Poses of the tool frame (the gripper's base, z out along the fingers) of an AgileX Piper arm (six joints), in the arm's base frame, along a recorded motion.
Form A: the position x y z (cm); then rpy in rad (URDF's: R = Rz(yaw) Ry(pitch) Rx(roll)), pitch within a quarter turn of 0, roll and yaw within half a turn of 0.
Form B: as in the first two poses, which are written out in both.
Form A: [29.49 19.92 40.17 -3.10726 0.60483 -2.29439]
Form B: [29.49 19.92 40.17 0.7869 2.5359 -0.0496]
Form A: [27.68 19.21 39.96 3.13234 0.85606 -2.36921]
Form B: [27.68 19.21 39.96 0.7846 2.2855 0.0080]
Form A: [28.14 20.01 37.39 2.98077 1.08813 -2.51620]
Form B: [28.14 20.01 37.39 0.8065 2.0467 0.0837]
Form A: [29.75 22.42 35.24 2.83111 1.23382 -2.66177]
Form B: [29.75 22.42 35.24 0.8075 1.8911 0.1066]
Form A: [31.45 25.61 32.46 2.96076 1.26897 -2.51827]
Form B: [31.45 25.61 32.46 0.8125 1.8676 0.0559]
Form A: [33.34 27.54 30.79 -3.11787 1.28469 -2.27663]
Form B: [33.34 27.54 30.79 0.8402 1.8568 -0.0070]
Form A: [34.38 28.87 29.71 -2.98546 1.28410 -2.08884]
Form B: [34.38 28.87 29.71 0.8901 1.8539 -0.0458]
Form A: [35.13 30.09 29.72 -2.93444 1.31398 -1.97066]
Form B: [35.13 30.09 29.72 0.9570 1.8220 -0.0540]
